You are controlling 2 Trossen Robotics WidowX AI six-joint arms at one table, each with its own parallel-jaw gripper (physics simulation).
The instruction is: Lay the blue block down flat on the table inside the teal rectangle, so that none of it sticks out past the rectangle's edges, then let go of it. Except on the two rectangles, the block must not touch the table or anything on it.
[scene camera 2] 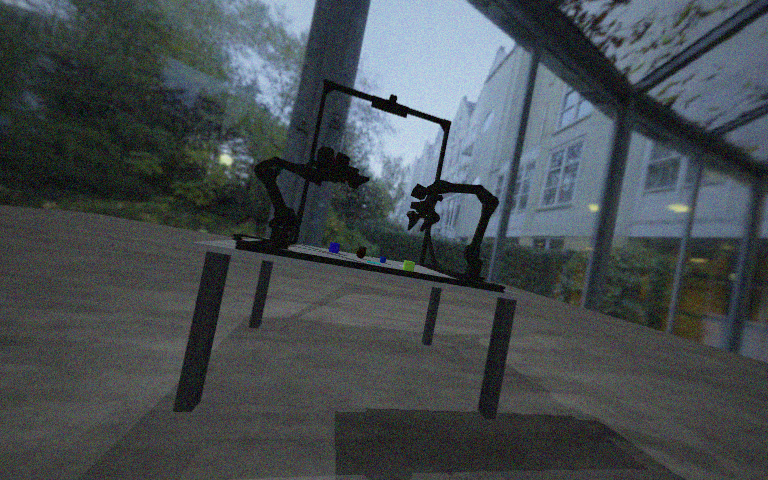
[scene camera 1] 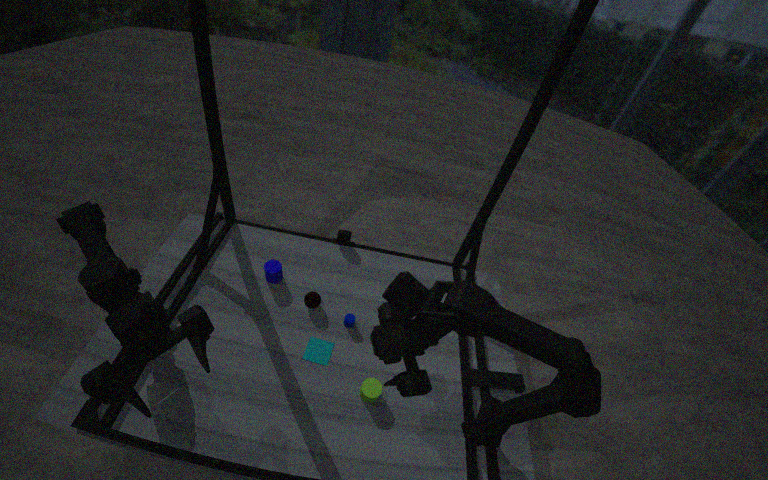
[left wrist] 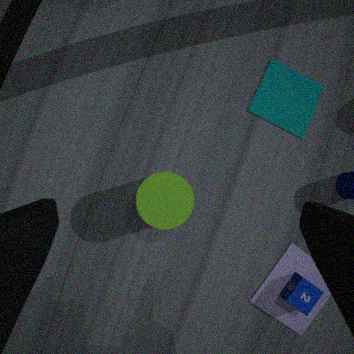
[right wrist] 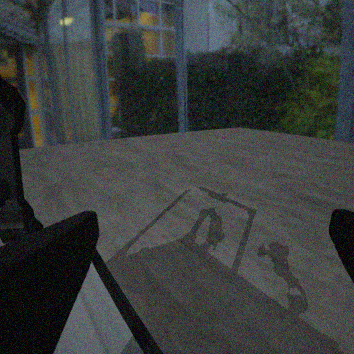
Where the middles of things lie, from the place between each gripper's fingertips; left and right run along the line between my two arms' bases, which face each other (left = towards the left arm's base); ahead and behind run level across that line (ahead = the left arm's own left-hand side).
Now: the pale rectangle (left wrist: 266,297) 18 cm behind my left hand, 3 cm to the left of it and 19 cm below it. Round my left hand: green cylinder (left wrist: 164,200) (1 cm to the left, 17 cm below); teal rectangle (left wrist: 284,97) (7 cm behind, 16 cm to the right, 19 cm below).
I see my right gripper 34 cm above the teal rectangle, 27 cm past it and 12 cm to the right of it. Round my right hand: green cylinder: 32 cm below, 28 cm to the left, 20 cm behind; pale rectangle: 38 cm behind, 34 cm below, 31 cm to the left.
